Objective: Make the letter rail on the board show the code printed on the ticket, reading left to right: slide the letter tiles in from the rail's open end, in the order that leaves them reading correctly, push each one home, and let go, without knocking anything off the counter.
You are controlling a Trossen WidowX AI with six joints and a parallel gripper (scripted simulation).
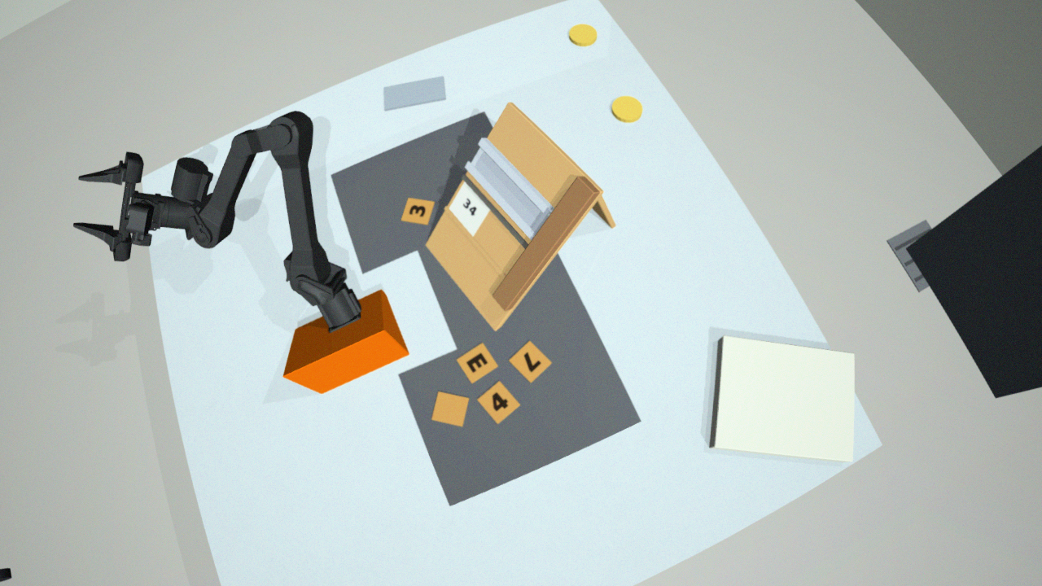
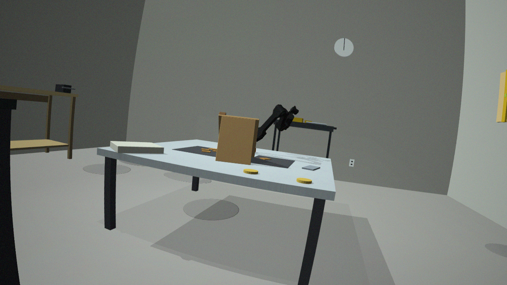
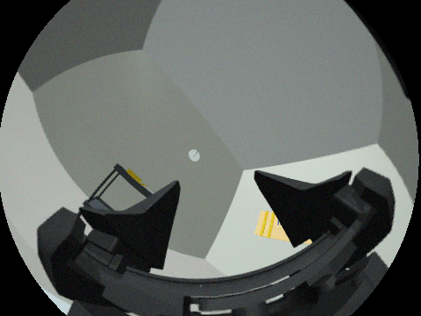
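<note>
Now: the tile marked 4 51 cm ahead of my gripper tip, 54 cm to the right of it and 38 cm below it. Round my gripper tip: white ticket: 62 cm ahead, 20 cm to the right, 28 cm below; blank tile: 42 cm ahead, 51 cm to the right, 39 cm below; tile marked 3: 53 cm ahead, 9 cm to the right, 38 cm below.
</note>
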